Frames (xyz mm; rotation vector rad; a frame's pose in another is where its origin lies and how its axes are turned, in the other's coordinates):
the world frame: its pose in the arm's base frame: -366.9 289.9 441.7 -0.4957 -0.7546 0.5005
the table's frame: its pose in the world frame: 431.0 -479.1 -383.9 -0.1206 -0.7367 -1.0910
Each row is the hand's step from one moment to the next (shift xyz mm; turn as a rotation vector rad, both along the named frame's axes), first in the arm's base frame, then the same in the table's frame.
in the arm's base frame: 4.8 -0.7 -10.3 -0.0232 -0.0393 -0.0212
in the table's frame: -10.0 -2.8 -4.6 -0.0062 -0.0480 0.0139
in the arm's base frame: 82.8 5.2 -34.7 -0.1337 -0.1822 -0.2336
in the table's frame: -42.6 11.8 -78.3 -0.1546 -0.2702 0.0934
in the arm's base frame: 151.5 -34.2 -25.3 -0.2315 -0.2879 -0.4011
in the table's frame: -28.6 -7.0 -154.6 -0.2727 -0.4413 0.1680
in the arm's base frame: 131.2 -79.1 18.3 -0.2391 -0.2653 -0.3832
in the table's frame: 28.1 -39.3 -146.5 -0.2617 -0.4165 0.1802
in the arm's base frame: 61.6 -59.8 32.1 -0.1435 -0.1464 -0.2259
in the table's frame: 42.3 -32.1 -74.7 -0.1570 -0.2368 0.1111
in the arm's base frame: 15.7 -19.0 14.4 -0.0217 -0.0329 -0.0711
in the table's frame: 17.8 -9.7 -20.1 -0.0556 -0.0573 0.0152
